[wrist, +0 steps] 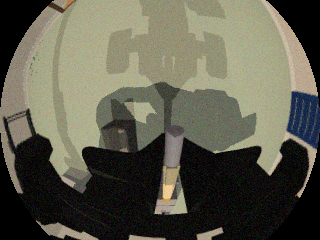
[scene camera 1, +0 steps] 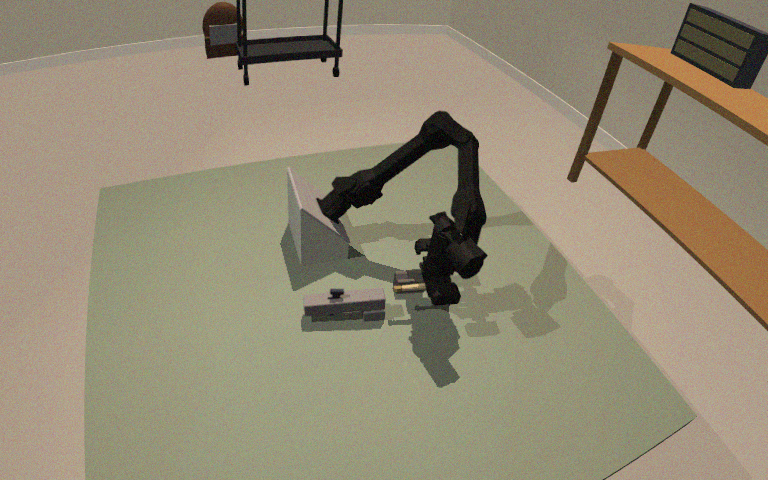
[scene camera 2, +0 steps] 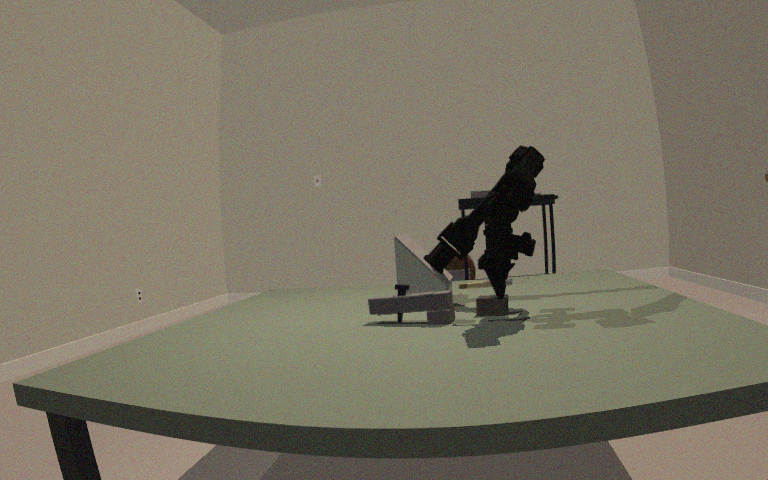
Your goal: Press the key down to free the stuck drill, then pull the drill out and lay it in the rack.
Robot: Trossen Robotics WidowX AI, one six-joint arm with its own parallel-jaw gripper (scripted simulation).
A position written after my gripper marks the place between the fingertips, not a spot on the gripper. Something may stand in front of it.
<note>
My gripper (scene camera 2: 500,298) holds a drill (wrist: 174,134). Further things: a grey block (scene camera 1: 371,302).
My gripper also shows in the wrist view (wrist: 169,137) and in scene camera 1 (scene camera 1: 429,295).
</note>
